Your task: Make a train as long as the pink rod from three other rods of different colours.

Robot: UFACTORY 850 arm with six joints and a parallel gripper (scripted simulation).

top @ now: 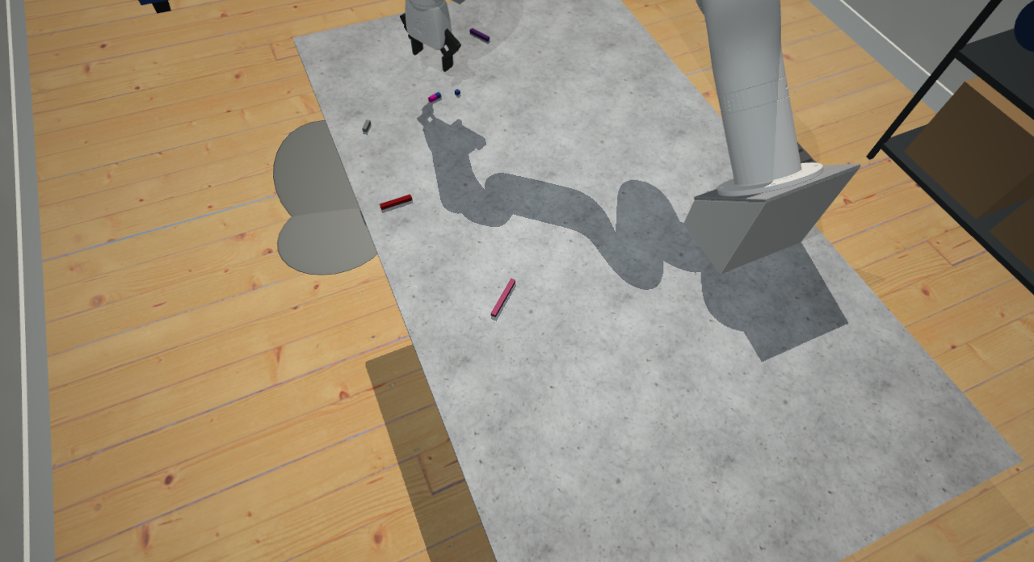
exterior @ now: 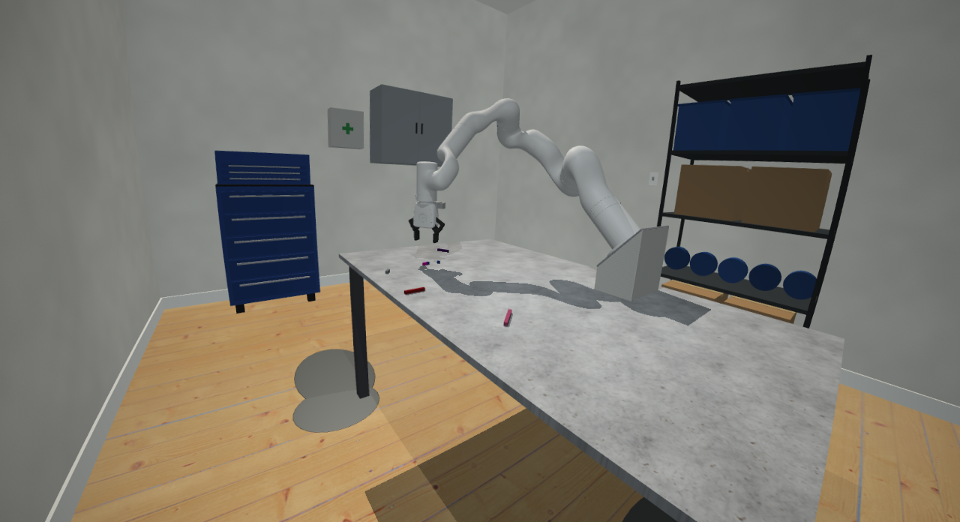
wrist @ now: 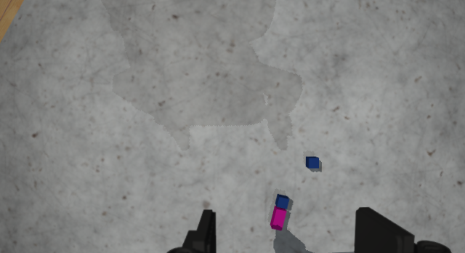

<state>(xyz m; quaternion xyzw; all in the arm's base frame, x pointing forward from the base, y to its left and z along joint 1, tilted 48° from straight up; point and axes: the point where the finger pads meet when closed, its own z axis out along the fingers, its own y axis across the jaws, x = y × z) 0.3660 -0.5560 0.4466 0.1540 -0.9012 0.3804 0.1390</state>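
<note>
Right now my hand is 20 cm past the purple rod, 14 cm to the left of it and 10 cm above it. Round my hand: magenta rod 2 cm ahead, 2 cm to the left, 10 cm below; grey rod 20 cm ahead, 3 cm to the left, 10 cm below; red rod 24 cm ahead, 27 cm to the left, 10 cm below.
</note>
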